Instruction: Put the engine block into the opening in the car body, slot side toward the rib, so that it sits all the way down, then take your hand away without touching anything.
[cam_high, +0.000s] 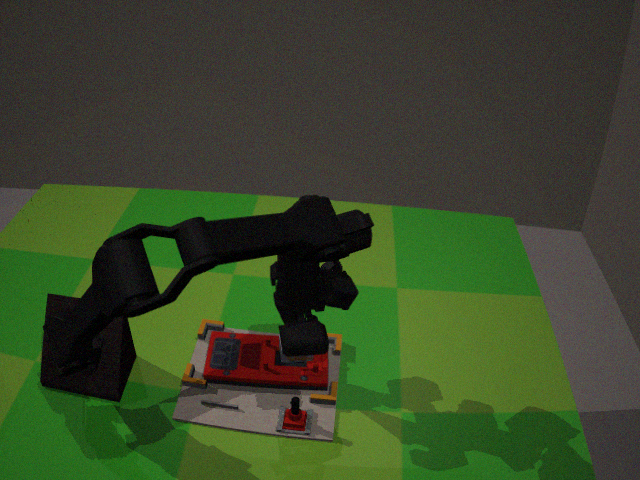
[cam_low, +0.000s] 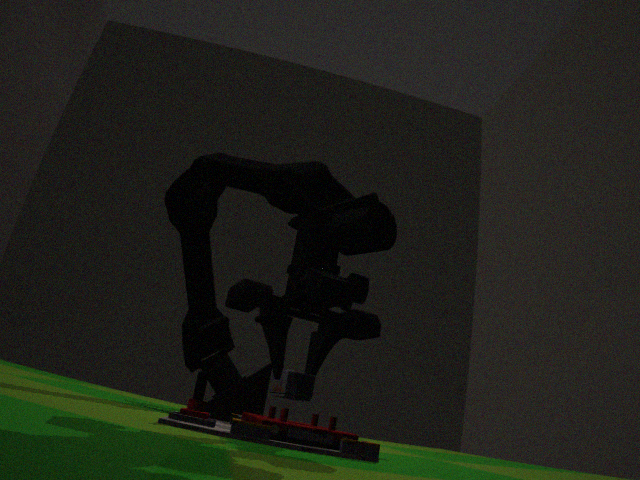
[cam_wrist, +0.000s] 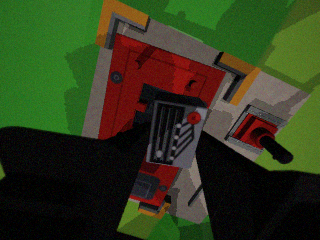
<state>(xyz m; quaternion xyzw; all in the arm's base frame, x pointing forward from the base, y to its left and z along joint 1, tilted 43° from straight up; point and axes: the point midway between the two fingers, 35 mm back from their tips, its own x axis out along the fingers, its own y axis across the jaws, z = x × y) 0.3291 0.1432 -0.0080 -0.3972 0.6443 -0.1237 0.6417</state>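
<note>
The grey base plate is 60 mm below my gripper tip, 50 mm behind it and 10 mm to the right of it. Round my gripper tip: grey engine block 10 mm below.
</note>
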